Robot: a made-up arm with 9 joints. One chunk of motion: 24 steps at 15 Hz.
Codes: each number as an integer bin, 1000 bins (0 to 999) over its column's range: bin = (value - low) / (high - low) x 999, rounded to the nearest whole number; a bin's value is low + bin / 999 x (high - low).
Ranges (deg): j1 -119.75..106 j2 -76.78..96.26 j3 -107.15..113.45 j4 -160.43..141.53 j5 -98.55..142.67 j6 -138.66..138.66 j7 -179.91..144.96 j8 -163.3..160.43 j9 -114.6..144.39
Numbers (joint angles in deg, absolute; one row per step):
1: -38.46 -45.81 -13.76 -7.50 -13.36 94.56 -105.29 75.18 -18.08
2: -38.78 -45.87 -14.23 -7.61 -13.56 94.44 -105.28 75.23 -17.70
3: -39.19 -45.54 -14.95 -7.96 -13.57 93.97 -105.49 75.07 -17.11
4: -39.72 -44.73 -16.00 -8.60 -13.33 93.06 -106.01 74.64 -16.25
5: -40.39 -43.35 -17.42 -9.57 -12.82 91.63 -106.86 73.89 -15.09
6: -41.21 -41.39 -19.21 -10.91 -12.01 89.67 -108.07 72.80 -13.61
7: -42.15 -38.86 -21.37 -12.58 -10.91 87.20 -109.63 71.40 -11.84
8: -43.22 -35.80 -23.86 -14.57 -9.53 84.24 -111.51 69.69 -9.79
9: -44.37 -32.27 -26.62 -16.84 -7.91 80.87 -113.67 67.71 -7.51
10: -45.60 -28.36 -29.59 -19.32 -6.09 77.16 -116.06 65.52 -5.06
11: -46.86 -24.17 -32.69 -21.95 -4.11 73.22 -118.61 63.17 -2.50
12: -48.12 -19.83 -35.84 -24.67 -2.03 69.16 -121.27 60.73 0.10
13: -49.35 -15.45 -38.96 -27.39 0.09 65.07 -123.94 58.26 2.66
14: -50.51 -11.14 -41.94 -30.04 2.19 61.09 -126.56 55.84 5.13
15: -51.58 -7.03 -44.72 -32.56 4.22 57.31 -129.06 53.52 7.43
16: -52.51 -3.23 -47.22 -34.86 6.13 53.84 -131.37 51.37 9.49
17: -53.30 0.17 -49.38 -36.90 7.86 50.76 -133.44 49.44 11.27
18: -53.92 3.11 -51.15 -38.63 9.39 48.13 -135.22 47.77 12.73
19: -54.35 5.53 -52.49 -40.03 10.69 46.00 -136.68 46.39 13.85
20: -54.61 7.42 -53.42 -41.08 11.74 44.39 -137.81 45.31 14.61
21: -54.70 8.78 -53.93 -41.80 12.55 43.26 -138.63 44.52 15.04
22: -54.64 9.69 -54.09 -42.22 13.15 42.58 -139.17 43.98 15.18
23: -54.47 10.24 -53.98 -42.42 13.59 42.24 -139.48 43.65 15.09
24: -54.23 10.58 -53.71 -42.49 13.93 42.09 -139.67 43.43 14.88
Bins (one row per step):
1: 360 179 423 506 353 840 229 736 372
2: 358 178 421 506 352 840 229 736 374
3: 356 180 418 504 352 838 229 736 376
4: 354 185 413 502 353 835 227 734 379
5: 351 193 406 499 355 830 225 732 384
6: 348 204 398 495 358 823 221 729 390
7: 343 219 388 489 363 814 216 724 396
8: 339 237 377 483 369 803 210 719 404
9: 334 257 365 475 375 791 204 713 413
10: 328 280 351 467 383 777 196 706 423
11: 323 304 337 458 391 763 189 699 432
12: 317 329 323 449 400 749 180 691 442
13: 312 354 309 440 409 734 172 684 452
14: 306 379 295 431 417 720 164 676 462
15: 302 403 283 423 426 706 156 669 471
16: 298 425 271 415 434 693 149 662 479
17: 294 444 262 409 441 682 143 656 486
18: 291 461 254 403 447 673 137 651 491
19: 289 475 248 398 452 665 133 647 495
20: 288 486 243 395 457 659 129 644 498
21: 288 494 241 392 460 655 127 641 500
22: 288 499 240 391 463 653 125 640 501
23: 289 502 241 390 464 652 124 639 500
24: 290 504 242 390 466 651 124 638 499

